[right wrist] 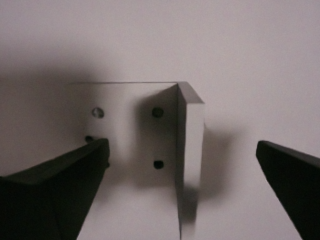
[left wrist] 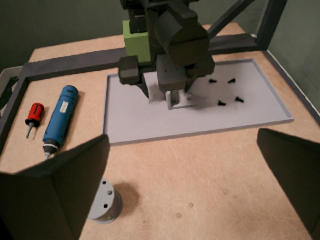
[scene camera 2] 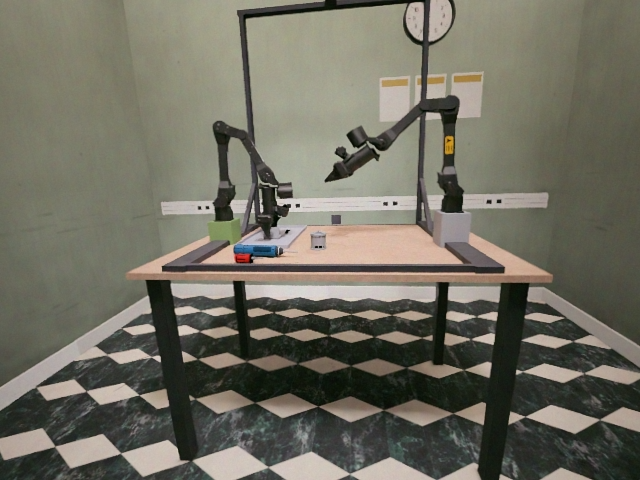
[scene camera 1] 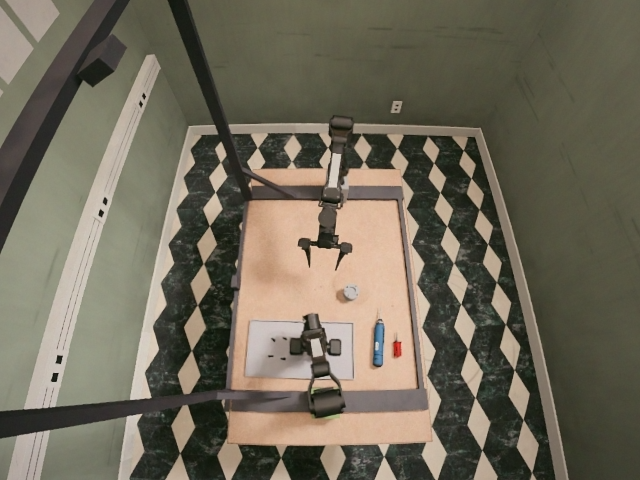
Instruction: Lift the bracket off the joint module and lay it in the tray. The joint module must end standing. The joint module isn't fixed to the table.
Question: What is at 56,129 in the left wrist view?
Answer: A blue screwdriver.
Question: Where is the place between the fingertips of my left gripper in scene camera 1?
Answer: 322,269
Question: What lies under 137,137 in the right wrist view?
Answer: A grey angle bracket.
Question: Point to a flat grey tray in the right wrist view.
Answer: At 249,70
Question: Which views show the flat grey tray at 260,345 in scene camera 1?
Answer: The right wrist view, the left wrist view, scene camera 2 and scene camera 1: all of them.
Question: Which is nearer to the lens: the joint module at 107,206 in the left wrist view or the flat grey tray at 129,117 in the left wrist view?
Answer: The joint module.
